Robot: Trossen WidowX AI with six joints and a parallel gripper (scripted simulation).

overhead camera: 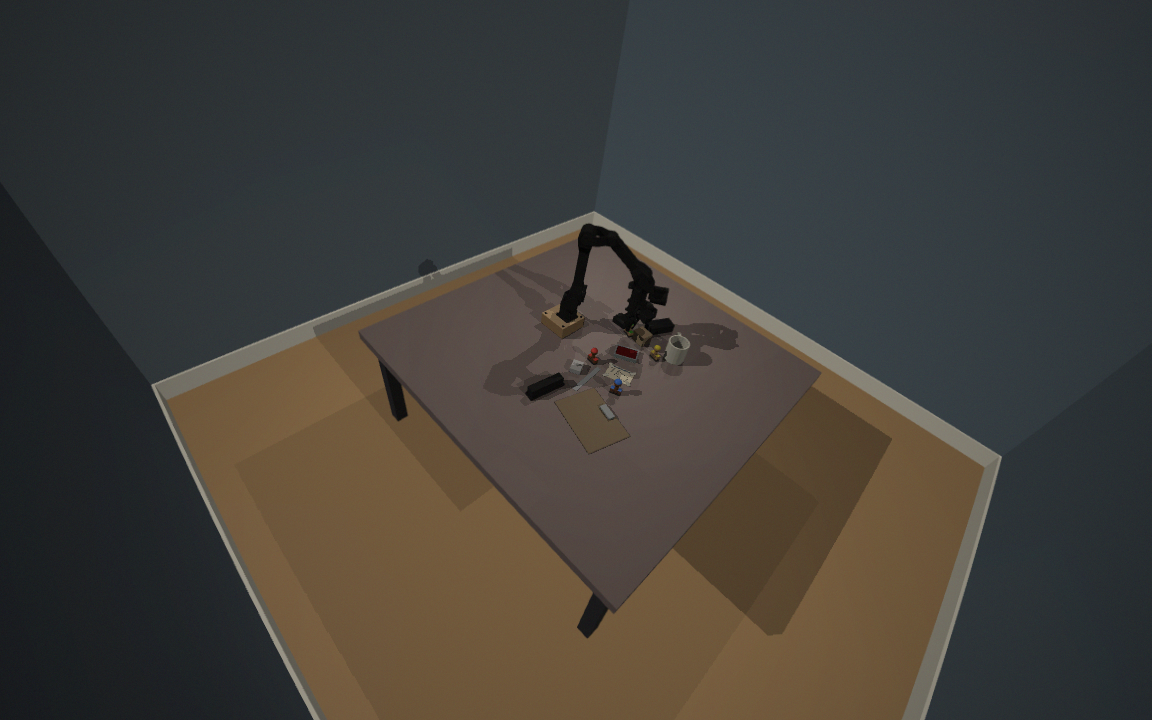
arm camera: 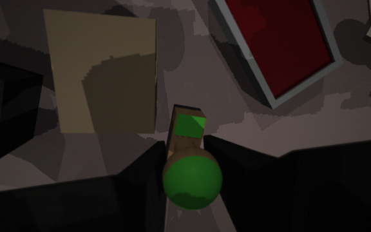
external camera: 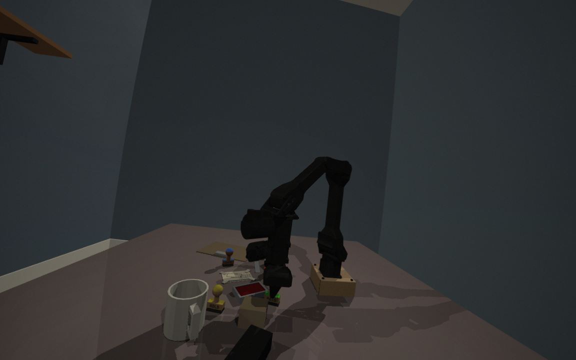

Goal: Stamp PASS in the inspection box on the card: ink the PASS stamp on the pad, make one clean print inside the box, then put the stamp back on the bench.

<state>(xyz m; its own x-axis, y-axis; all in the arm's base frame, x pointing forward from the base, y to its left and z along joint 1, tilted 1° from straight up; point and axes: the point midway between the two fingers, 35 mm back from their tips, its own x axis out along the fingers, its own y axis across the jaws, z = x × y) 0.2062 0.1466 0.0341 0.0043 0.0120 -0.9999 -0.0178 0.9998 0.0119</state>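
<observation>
My gripper tip is now 60 mm short of the dark red ink pad, 80 mm to the left of it and 40 mm above it. Also, from my gripper tip: tan box: 40 mm ahead, 40 mm to the left, 20 mm below; green-knobbed PASS stamp: right at my gripper tip; yellow-knobbed stamp: 140 mm ahead, 10 mm to the left, 30 mm below.
</observation>
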